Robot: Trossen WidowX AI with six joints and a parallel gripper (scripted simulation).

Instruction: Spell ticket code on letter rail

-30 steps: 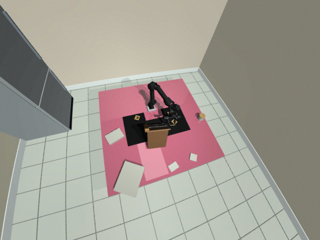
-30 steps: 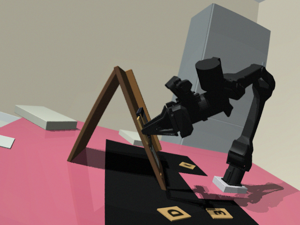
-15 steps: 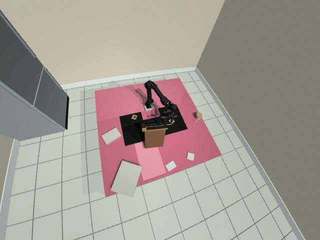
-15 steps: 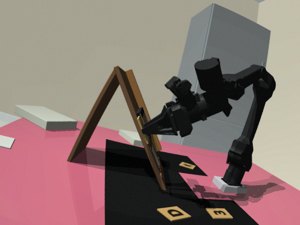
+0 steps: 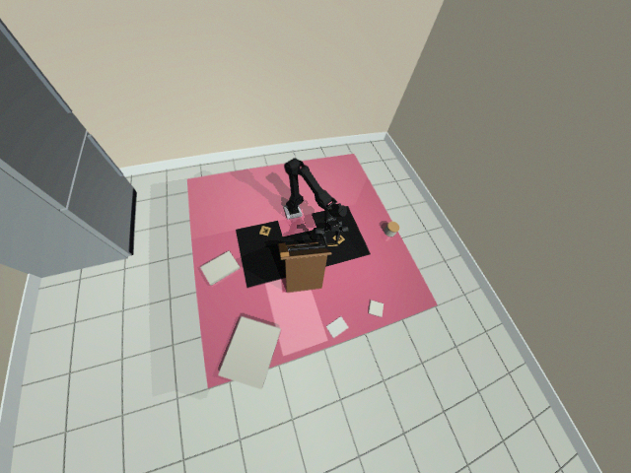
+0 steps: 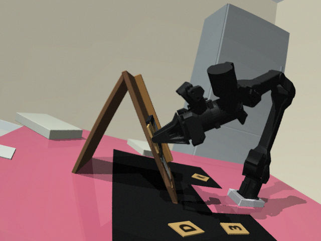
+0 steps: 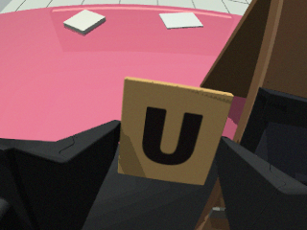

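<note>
The white ticket is 13 cm to the right of my gripper tip, 8 cm below it and 8 cm behind it. From my gripper tip the other things lie so: black mat 17 cm behind, 16 cm below, 10 cm to the right.
</note>
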